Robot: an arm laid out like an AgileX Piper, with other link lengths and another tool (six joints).
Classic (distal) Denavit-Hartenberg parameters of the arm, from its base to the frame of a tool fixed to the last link. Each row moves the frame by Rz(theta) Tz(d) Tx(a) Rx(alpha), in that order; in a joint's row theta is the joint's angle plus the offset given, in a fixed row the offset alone. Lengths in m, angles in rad.
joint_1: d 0.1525, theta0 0, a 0, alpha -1.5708
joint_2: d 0, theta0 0.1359, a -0.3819, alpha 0
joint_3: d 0, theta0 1.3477, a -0.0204, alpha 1.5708
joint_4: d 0.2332, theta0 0, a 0, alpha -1.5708
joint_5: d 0, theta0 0, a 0, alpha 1.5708
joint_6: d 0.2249, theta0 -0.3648, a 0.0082, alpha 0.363
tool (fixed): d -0.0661, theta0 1.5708, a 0, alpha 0
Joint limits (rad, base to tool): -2.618..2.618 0..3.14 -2.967..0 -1.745..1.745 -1.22..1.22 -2.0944..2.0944
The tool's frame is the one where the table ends.
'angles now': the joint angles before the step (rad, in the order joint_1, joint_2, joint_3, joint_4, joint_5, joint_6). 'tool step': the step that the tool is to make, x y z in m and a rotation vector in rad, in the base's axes. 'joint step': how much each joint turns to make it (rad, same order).
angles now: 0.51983 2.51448 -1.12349 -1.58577 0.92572 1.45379
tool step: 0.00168 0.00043 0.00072 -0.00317 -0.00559 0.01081
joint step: 0.00000 -0.00001 -0.00001 -0.01429 0.00255 0.00400
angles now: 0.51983 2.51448 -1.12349 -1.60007 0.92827 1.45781
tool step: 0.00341 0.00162 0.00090 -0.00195 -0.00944 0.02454
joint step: -0.00001 -0.00001 0.00003 -0.03079 0.00000 0.00905
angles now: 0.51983 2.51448 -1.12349 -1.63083 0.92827 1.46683
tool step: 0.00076 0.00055 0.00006 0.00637 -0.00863 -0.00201
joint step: 0.00001 0.00000 0.00000 -0.00572 0.00000 0.01333
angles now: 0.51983 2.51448 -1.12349 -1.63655 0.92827 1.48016
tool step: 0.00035 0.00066 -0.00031 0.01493 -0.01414 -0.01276
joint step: 0.00001 -0.00002 0.00001 -0.00095 -0.00105 0.02474
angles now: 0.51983 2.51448 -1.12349 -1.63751 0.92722 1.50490
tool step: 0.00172 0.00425 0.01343 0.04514 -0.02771 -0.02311
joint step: 0.00120 -0.03690 -0.00002 0.02244 -0.01695 0.01324
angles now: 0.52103 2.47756 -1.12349 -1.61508 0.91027 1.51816
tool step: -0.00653 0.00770 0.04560 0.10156 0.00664 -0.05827
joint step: 0.00117 -0.13110 0.00001 0.16166 -0.06062 -0.11464
